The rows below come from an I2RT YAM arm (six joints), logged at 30 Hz.
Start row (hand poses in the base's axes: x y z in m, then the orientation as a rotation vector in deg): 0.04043 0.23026 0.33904 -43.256 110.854 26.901
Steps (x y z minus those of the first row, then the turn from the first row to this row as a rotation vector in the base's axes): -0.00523 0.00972 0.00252 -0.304 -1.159 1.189; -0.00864 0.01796 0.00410 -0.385 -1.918 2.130; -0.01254 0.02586 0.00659 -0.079 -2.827 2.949; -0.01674 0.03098 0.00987 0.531 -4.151 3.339; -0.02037 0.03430 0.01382 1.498 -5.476 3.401; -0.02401 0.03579 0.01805 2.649 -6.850 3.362; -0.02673 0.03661 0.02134 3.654 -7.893 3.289; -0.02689 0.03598 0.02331 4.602 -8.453 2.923
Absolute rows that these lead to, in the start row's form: 0.03520 0.23998 0.34156 -44.751 109.532 26.807; 0.03179 0.24822 0.34314 -45.808 108.567 26.952; 0.02789 0.25612 0.34563 -46.502 107.355 27.311; 0.02369 0.26124 0.34891 -46.606 105.782 27.498; 0.02006 0.26456 0.35286 -46.155 104.183 27.812; 0.01642 0.26605 0.35709 -45.491 102.504 28.203; 0.01370 0.26687 0.36038 -44.861 101.195 28.587; 0.01354 0.26624 0.36235 -43.948 100.442 28.966
